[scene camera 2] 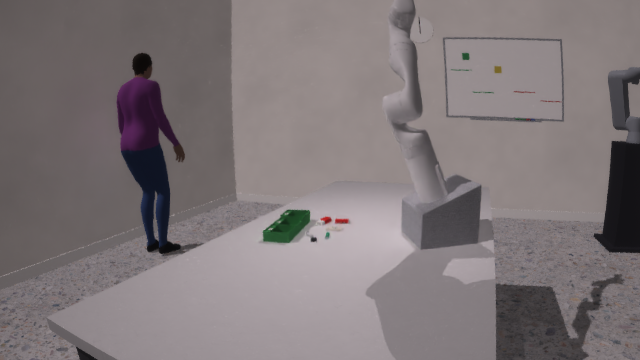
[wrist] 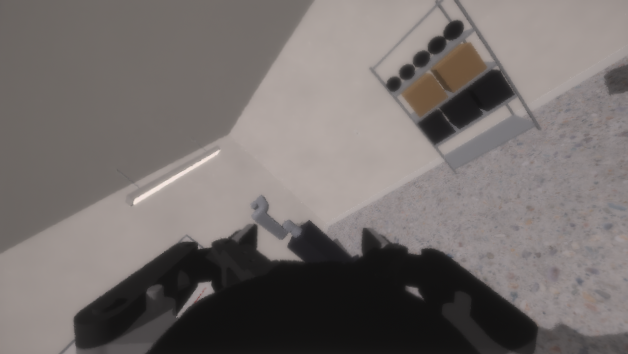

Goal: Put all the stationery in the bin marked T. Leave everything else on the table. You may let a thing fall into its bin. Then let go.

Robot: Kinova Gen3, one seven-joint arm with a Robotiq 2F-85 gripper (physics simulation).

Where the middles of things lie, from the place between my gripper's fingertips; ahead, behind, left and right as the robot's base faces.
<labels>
Right now the green three-compartment bin (scene camera 2: 291,222) is 920 mm below my hand, 640 mm ahead of it and 580 mm to the left of it.
</labels>
